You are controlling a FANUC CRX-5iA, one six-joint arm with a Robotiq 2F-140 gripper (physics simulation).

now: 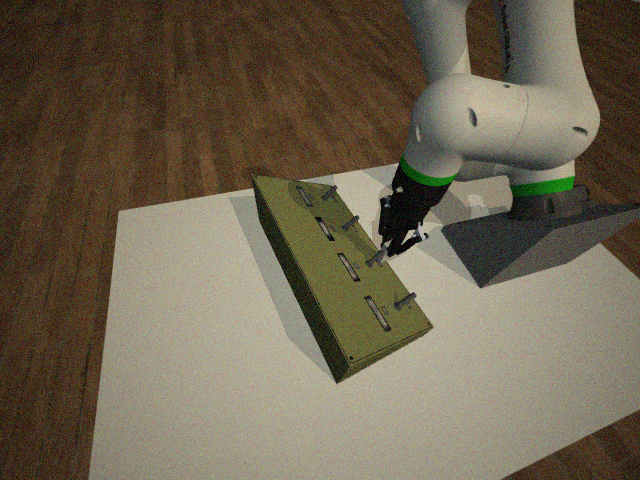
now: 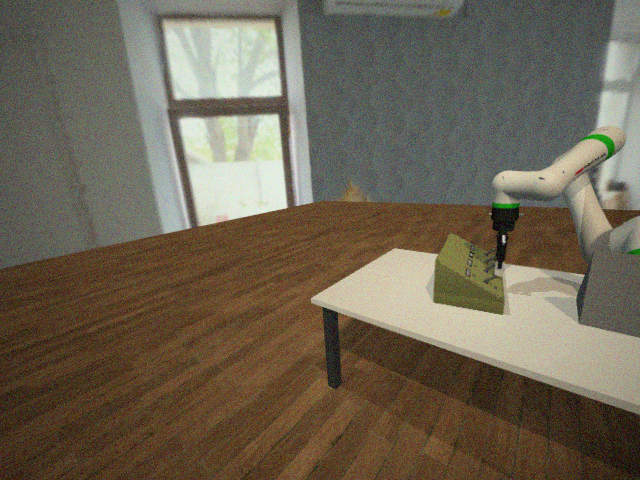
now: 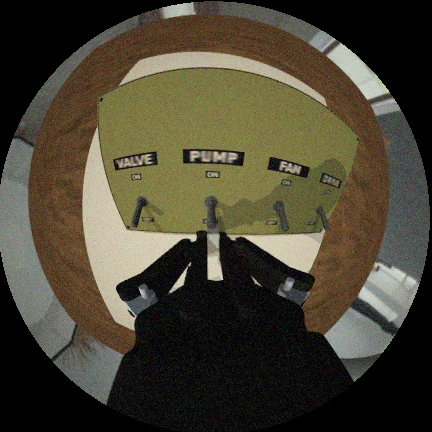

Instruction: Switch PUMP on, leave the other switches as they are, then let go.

same spot on olive sloped switch panel: (image 2: 460, 277) = (image 1: 388, 349)
